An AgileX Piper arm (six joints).
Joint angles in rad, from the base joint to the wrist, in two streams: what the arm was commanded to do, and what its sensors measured. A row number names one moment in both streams.
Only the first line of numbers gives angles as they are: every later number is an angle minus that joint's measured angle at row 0.
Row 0, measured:
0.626 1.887 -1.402 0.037 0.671 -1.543
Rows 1 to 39, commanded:
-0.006 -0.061 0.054 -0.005 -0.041 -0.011
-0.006 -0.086 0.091 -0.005 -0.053 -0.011
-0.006 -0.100 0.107 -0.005 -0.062 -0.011
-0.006 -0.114 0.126 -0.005 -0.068 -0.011
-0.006 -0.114 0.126 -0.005 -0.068 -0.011
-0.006 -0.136 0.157 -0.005 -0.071 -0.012
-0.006 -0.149 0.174 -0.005 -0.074 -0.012
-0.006 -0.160 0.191 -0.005 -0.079 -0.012
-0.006 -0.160 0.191 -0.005 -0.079 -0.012
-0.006 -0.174 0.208 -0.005 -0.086 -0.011
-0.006 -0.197 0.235 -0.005 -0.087 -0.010
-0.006 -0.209 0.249 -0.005 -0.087 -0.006
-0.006 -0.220 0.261 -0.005 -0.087 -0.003
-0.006 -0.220 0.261 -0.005 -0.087 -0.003
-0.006 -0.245 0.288 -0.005 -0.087 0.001
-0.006 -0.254 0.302 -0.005 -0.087 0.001
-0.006 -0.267 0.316 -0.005 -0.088 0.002
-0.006 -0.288 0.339 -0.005 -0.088 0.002
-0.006 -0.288 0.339 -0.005 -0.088 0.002
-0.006 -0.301 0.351 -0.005 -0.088 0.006
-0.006 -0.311 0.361 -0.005 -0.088 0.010
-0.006 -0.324 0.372 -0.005 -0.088 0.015
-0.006 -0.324 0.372 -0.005 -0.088 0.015
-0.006 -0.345 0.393 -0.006 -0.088 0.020
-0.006 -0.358 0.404 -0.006 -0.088 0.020
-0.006 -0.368 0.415 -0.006 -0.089 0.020
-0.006 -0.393 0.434 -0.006 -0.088 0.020
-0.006 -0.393 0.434 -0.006 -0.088 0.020
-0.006 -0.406 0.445 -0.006 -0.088 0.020
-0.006 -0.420 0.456 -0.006 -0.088 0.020
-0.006 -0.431 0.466 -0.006 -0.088 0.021
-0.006 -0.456 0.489 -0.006 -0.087 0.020
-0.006 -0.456 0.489 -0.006 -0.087 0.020
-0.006 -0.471 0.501 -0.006 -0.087 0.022
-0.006 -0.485 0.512 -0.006 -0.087 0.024
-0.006 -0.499 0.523 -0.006 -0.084 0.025
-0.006 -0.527 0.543 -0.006 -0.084 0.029
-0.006 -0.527 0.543 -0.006 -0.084 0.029
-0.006 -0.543 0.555 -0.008 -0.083 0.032
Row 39, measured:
-0.001 -0.495 0.532 -0.008 -0.059 0.023
